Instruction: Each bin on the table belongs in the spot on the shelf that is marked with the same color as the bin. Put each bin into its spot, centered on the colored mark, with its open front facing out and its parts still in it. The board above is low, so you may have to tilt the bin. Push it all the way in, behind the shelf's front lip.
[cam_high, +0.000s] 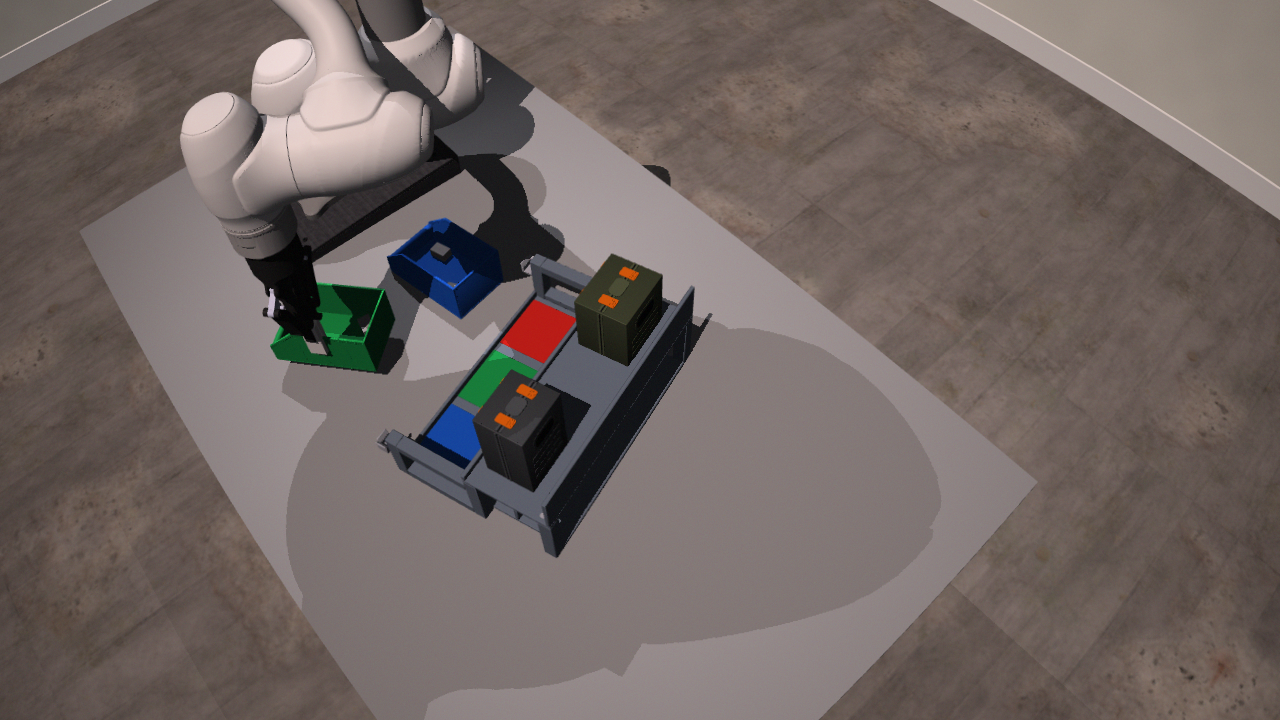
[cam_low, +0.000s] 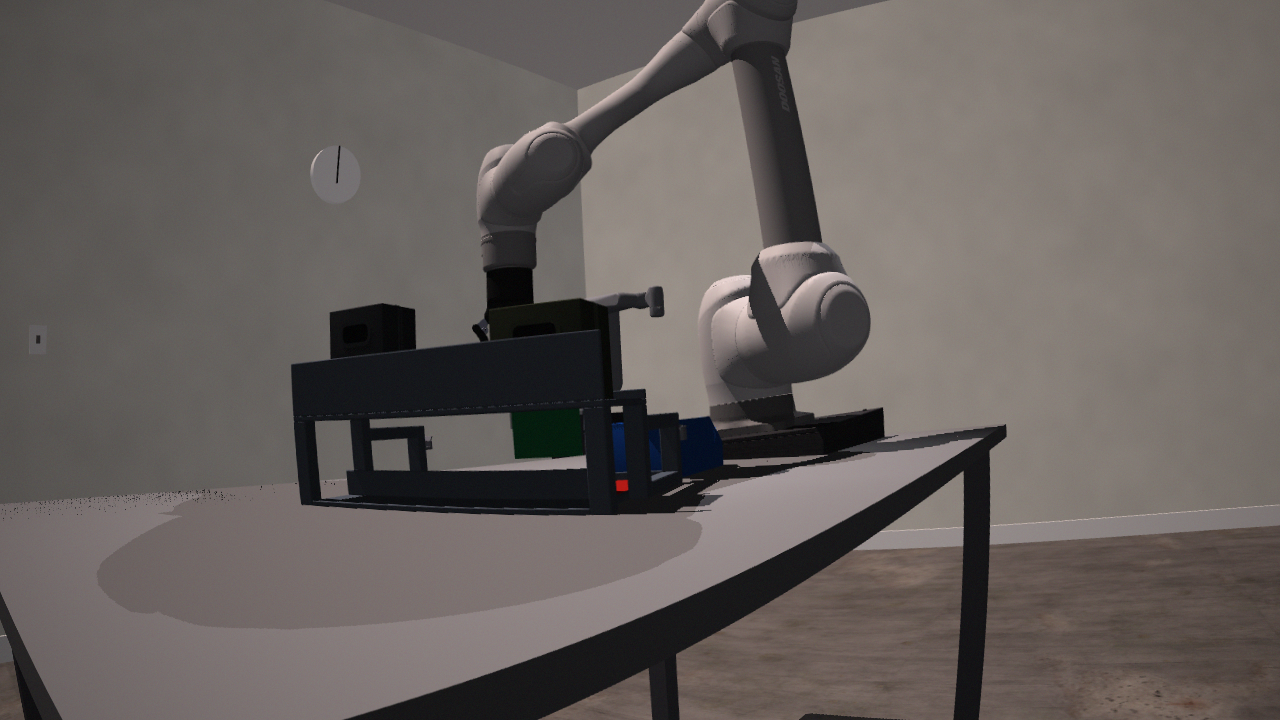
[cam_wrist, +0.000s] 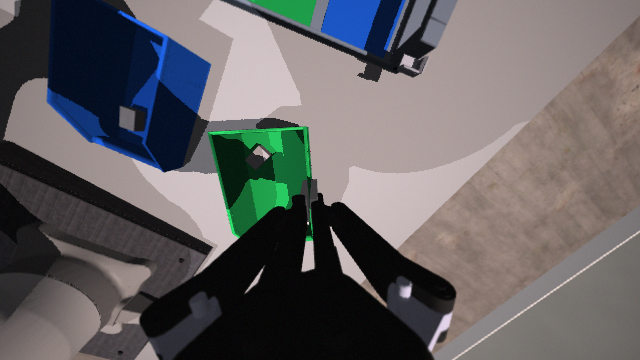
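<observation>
Right now the green bin is 40 mm to the left of my hand, 40 mm below it and 30 mm behind it. From my hand the other things lie so: olive case: 320 mm to the left, 310 mm ahead, 40 mm above; then black case: 370 mm ahead, 100 mm to the left, 60 mm above; then blue bin: 250 mm to the left, 70 mm below, 30 mm behind.
</observation>
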